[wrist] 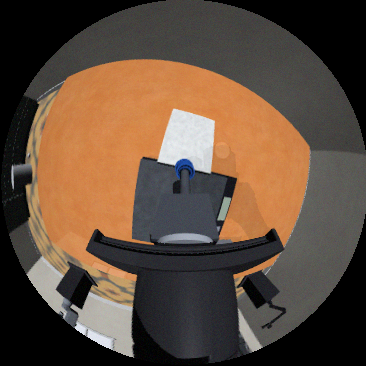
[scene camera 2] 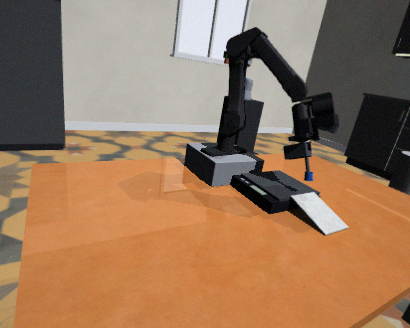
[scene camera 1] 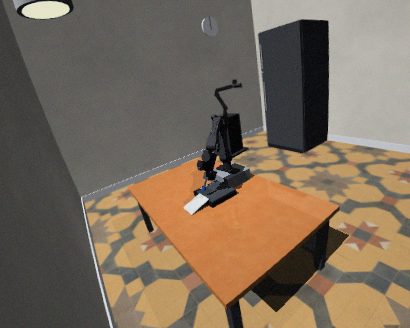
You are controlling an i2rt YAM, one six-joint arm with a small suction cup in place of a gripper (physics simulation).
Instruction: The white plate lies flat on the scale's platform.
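Frame: origin at the arm's base, x back, y right, z up, level; millimetres.
Seen in the pictures: hand at its tool point: point(wrist: 184, 165) point(scene camera 2: 309, 180) point(scene camera 1: 203, 190); arm's base at its link origin: point(scene camera 2: 224, 151) point(scene camera 1: 227, 169).
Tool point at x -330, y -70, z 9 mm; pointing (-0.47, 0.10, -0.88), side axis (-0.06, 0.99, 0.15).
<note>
Offsets run from my tool point to a thing's top centre. Level surfaces: height alone.
The white plate point(scene camera 1: 195, 204) point(scene camera 2: 320, 214) point(wrist: 189, 137) is tilted. Its upper edge is at the side edge of the black scale {dx +105, dy +14, dz -55 mm} point(scene camera 1: 223, 196) point(scene camera 2: 272, 202) point(wrist: 155, 192), and it slopes down to the table outside the scale. It does not lie flat on the platform. My gripper point(scene camera 1: 203, 188) point(scene camera 2: 309, 176) point(wrist: 185, 169), a blue suction cup on a thin rod, is open and holds nothing. In scene camera 2 it hangs in the air above the scale's edge near the plate's upper end, apart from the plate. In the wrist view the cup overlaps the plate's upper edge.
The orange table {dz -100 mm} point(scene camera 1: 240, 240) point(scene camera 2: 150, 265) point(wrist: 110, 110) carries the scale and plate. The arm's grey base block point(scene camera 1: 240, 175) point(scene camera 2: 220, 170) stands close behind the scale. The scale's display {dx +102, dy +118, dz -60 mm} point(scene camera 2: 259, 190) point(wrist: 224, 208) is on one side. A tall dark cabinet point(scene camera 1: 285, 85) stands beyond the table.
</note>
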